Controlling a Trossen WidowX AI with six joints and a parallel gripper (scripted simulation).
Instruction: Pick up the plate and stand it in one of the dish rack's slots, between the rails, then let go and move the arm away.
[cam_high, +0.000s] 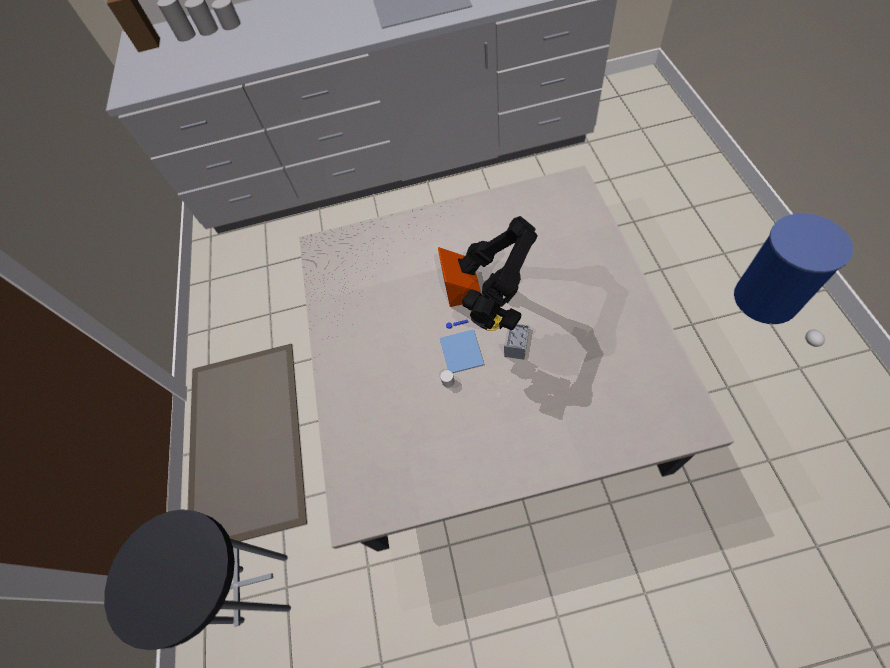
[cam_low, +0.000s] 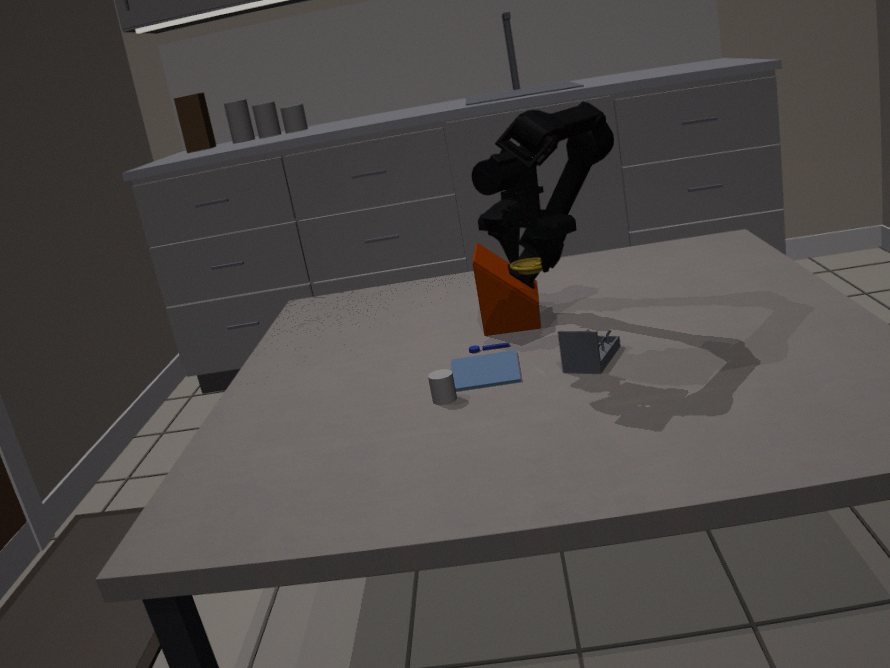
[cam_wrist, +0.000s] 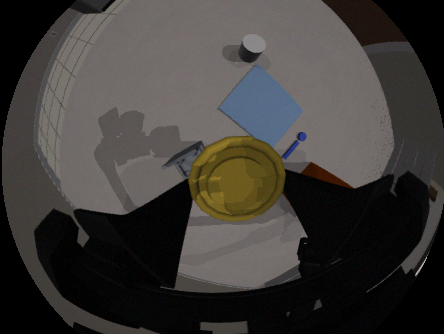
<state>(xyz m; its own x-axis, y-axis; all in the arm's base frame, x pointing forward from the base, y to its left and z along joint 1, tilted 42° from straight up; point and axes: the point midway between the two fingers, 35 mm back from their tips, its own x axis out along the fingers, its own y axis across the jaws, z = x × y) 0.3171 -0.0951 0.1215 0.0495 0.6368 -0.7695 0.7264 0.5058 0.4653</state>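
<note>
The grey dish rack is 170 mm below my gripper tip and 90 mm to the left of it. Also, from my gripper tip: yellow plate: 10 mm above; blue utensil: 190 mm below, 140 mm behind, 110 mm to the right; light blue flat pad: 190 mm below, 110 mm to the right, 30 mm behind.
</note>
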